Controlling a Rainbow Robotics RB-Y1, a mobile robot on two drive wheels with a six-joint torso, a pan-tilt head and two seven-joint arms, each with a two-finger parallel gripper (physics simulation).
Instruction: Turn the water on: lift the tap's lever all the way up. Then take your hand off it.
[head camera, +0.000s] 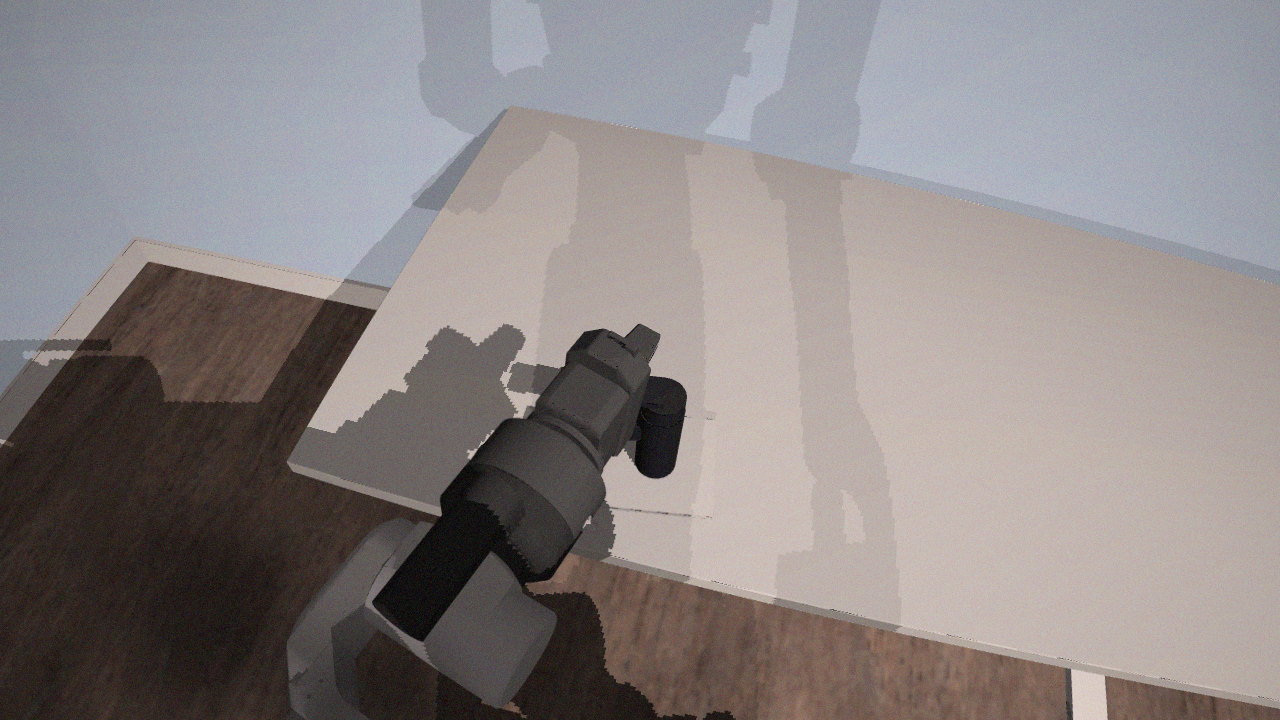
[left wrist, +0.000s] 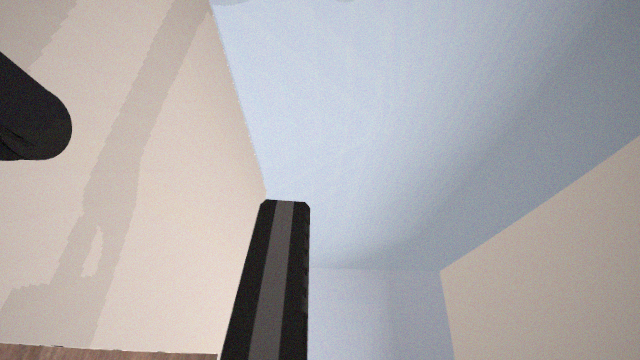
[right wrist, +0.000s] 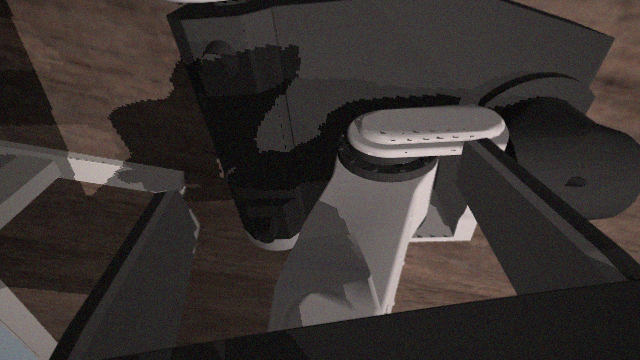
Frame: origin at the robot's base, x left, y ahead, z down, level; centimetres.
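Seen in the pictures: left gripper, between the fingertips: (head camera: 648, 334) (left wrist: 285, 217); right gripper, between the fingertips: (right wrist: 322, 185).
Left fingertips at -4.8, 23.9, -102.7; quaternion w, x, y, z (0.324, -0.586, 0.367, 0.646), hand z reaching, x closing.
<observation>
Pixels of each thing's top centre, then the offset from my left fingertips to it, as dx, dy, dz. "spot": a spot on its surface instead. Level surfaces: height alone.
- tap, a spot on its surface: (head camera: 660, 429) spot: -2.6, +3.2, +19.3
- pale worktop, height of its surface: dz +30.6
- Brown wood floor, height of its surface: dz +102.5
- white robot part, a spot on its surface: (right wrist: 370, 200) spot: -0.3, -43.3, +64.4
The tap (head camera: 660, 429) is a black upright cylinder on the pale worktop (head camera: 984, 402) in the head view. Its lever and spout are hidden behind my left gripper (head camera: 644, 338) (left wrist: 285, 204), so the lever's height cannot be told. A dark rounded part of the tap (left wrist: 37, 122) shows at the left edge of the left wrist view, apart from the fingers. My left gripper is shut and empty; in the head view its tip appears above and left of the tap's top. My right gripper (right wrist: 322, 185) is open, with no tap between its fingers.
A blue wall (head camera: 223, 116) (left wrist: 375, 125) stands behind the worktop. Brown wood floor (head camera: 850, 644) (right wrist: 85, 65) lies below its front edge. The robot's dark base (right wrist: 400, 55) and a white robot part (right wrist: 370, 200) show beyond the right fingers. A pale frame (right wrist: 95, 170) is at the left there.
</observation>
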